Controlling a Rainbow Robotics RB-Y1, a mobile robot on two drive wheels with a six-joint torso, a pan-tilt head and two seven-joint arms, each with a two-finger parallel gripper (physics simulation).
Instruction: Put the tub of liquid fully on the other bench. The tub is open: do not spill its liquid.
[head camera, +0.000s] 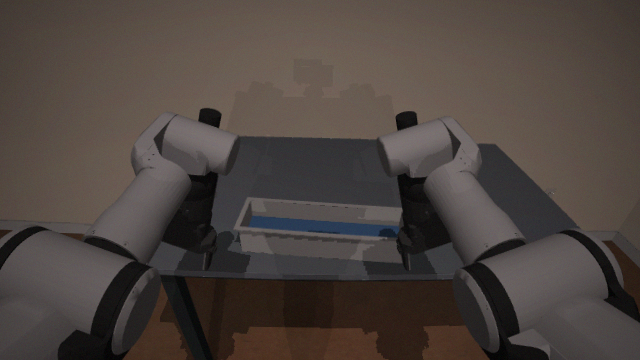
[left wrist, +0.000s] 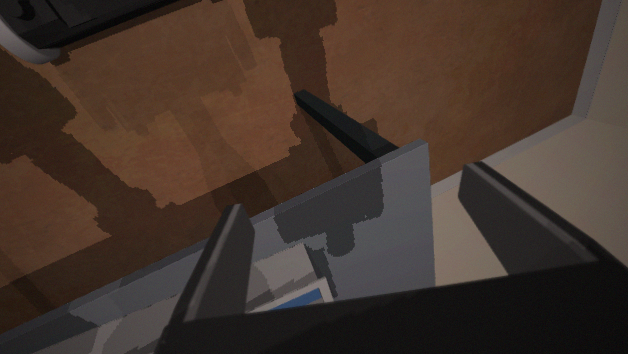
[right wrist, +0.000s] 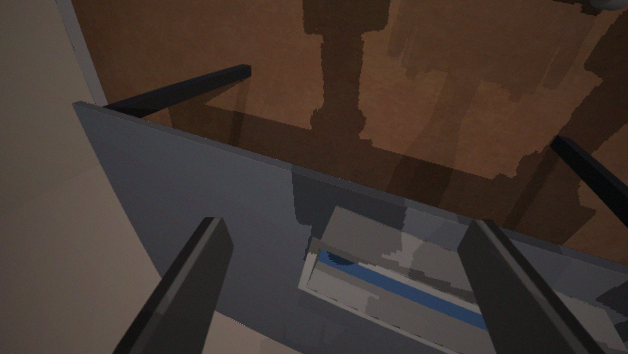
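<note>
A long, open, pale grey tub (head camera: 320, 247) (left wrist: 282, 272) (right wrist: 370, 231) stands upright on the dark grey bench (head camera: 315, 165) (left wrist: 400, 200) (right wrist: 200, 175), close to its near edge. Blue liquid (head camera: 310, 225) (left wrist: 300, 299) (right wrist: 410, 290) lies inside. My left gripper (head camera: 206, 261) (left wrist: 351, 199) is open and empty, pointing down by the tub's left end in the head view. My right gripper (head camera: 407, 262) (right wrist: 344, 234) is open and empty at the tub's right end, and partly hides that end in the head view. The other bench does not show.
A wall (head camera: 310, 30) stands behind the bench. Dark bench legs (head camera: 186, 315) (left wrist: 345, 125) (right wrist: 180, 93) reach down to the brown floor (head camera: 270, 345) (left wrist: 450, 75) (right wrist: 250, 30). Part of my base (left wrist: 75, 17) shows in the left wrist view.
</note>
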